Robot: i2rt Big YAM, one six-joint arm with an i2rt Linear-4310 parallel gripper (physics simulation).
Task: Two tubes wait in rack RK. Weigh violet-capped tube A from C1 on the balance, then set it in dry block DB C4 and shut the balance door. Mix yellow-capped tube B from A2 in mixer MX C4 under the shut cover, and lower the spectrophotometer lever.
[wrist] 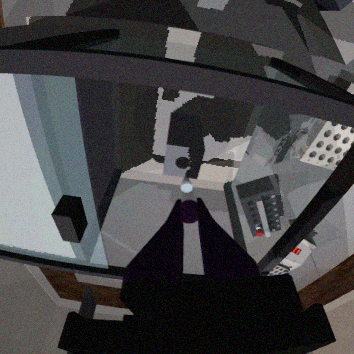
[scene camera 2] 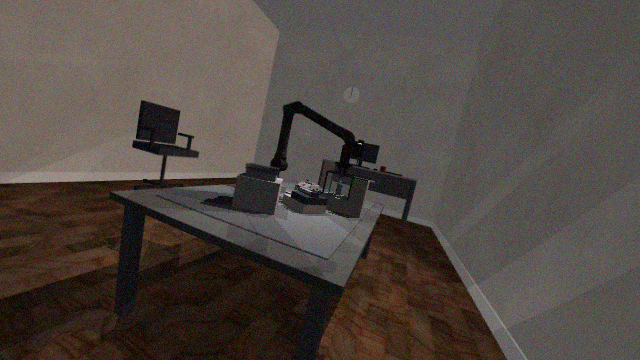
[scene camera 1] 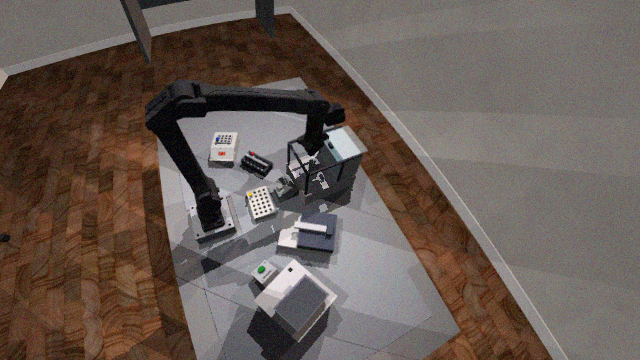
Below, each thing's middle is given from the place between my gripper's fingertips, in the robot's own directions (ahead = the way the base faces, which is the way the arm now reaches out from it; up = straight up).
The glass-box balance (scene camera 1: 316,178) lies 6 cm ahead of my hand, 2 cm to the right of it and 6 cm below it. From my hand the other things lie so: mixer cover (scene camera 1: 300,302): 25 cm behind, 47 cm to the right; balance door (scene camera 1: 343,143): 13 cm ahead, 1 cm to the right, 4 cm above; mixer (scene camera 1: 273,293): 26 cm behind, 45 cm to the right, 8 cm below.
